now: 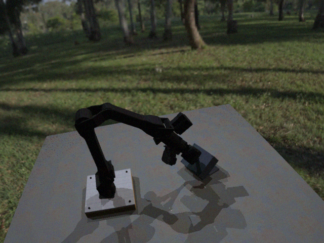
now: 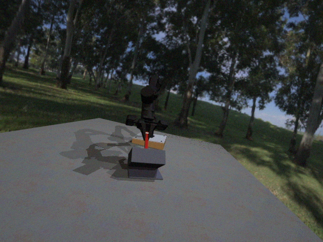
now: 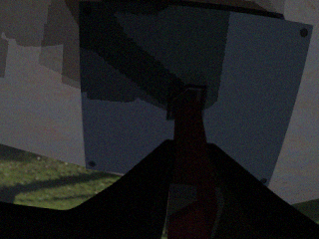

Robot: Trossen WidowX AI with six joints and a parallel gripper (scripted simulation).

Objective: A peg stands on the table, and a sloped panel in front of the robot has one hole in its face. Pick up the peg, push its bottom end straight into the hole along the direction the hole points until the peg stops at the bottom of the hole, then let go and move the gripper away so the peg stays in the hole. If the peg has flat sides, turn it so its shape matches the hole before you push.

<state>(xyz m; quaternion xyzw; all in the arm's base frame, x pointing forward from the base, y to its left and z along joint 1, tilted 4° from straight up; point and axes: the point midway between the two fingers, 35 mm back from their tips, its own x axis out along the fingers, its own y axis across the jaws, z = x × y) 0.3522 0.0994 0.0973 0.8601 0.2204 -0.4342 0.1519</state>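
The sloped grey panel is 60 mm below my gripper tip, 40 mm ahead of it and 20 mm to the left of it. The rest, counted from my gripper tip: red peg (10 mm behind, 10 mm above); flat foot (110 mm below, 50 mm ahead, 30 mm to the left).
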